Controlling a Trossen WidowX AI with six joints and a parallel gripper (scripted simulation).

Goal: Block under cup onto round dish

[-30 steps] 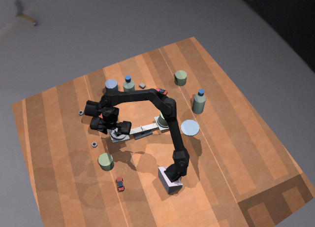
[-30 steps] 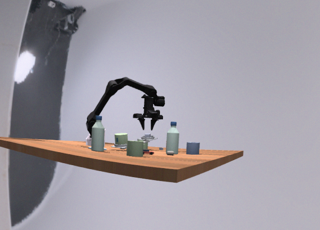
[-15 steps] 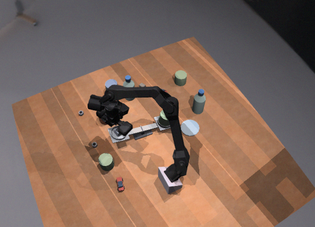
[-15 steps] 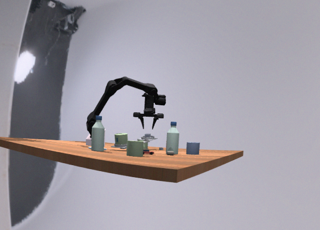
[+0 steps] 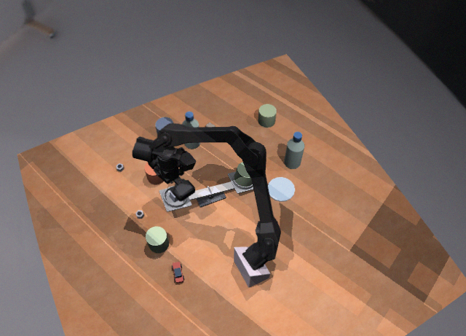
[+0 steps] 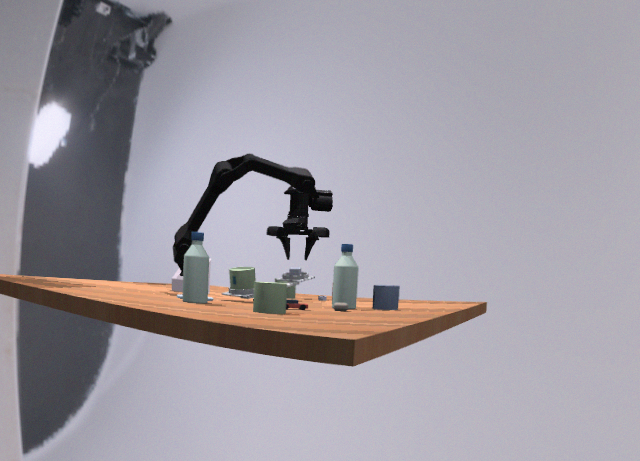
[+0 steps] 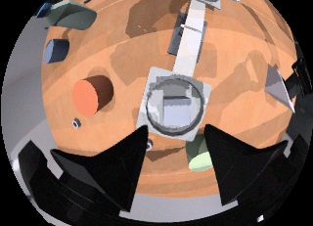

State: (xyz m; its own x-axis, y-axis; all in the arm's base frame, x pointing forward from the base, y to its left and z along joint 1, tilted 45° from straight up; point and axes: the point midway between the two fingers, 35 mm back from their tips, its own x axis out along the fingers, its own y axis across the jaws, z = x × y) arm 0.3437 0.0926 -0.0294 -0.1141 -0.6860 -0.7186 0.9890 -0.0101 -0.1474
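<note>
The grey block is 40 mm below my gripper tip. Also, from my gripper tip: orange-brown cylinder 160 mm ahead, 20 mm to the right, 90 mm below; then pale blue round dish 150 mm behind, 350 mm to the right, 120 mm below; then blue cylinder 330 mm ahead, 130 mm to the right, 90 mm below.
</note>
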